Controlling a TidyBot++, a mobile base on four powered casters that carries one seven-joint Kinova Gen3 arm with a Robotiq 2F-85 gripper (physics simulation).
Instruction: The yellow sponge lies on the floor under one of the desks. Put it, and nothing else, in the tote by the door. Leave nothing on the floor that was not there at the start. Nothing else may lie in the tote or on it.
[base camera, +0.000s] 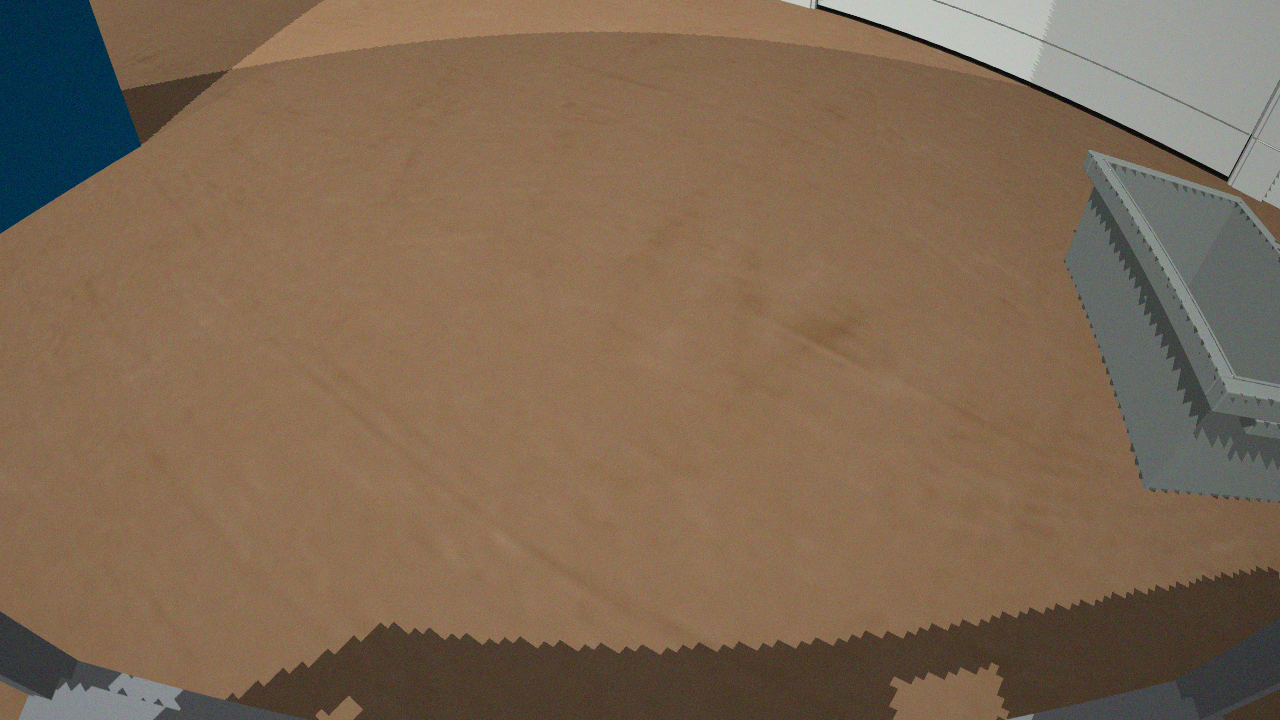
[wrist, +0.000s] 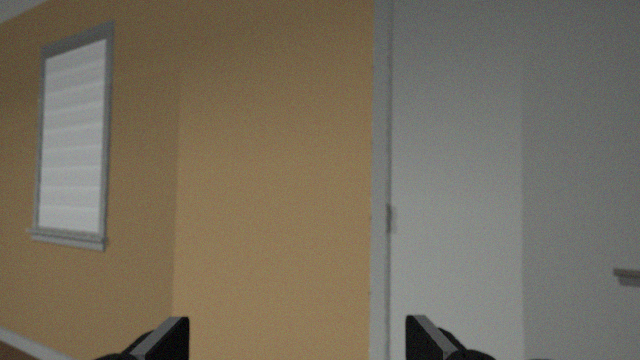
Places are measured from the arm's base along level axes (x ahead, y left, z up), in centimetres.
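Pixels of known places: gripper, between the fingertips: (wrist: 298, 340).
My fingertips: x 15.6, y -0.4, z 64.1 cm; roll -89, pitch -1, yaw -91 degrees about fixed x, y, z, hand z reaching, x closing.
Behind a point stands the place of what it marks.
A grey tote (base camera: 1114, 358) {x 43.6, y -39.6, z -38.1 cm} stands on the floor at the right edge of the base camera view, cut off by the frame. The part of its inside that shows holds no object; the rest is out of view. The white door (base camera: 1118, 53) {x 99.6, y -73.0, z -27.9 cm} (wrist: 455, 150) {x 116.9, y -48.0, z 84.8 cm} is behind it, at the upper right of the base camera view and on the right of the wrist view. My gripper (wrist: 298, 340) {x 15.5, y -0.4, z 64.1 cm} is open, with no object between its fingers, and faces the wall and door. The yellow sponge and the desks do not show in either view.
A blue panel (base camera: 53, 107) {x 75.9, y 75.6, z -28.3 cm} stands at the upper left of the base camera view. Brown floor (base camera: 581, 358) {x 43.8, y 3.2, z -39.7 cm} lies between it and the tote. In the wrist view an orange wall (wrist: 275, 175) {x 159.8, y 10.7, z 78.0 cm} has a window (wrist: 72, 140) {x 253.4, y 146.7, z 102.4 cm} at the left, and part of a door handle (wrist: 627, 275) {x 89.9, y -78.3, z 52.4 cm} shows at the right edge.
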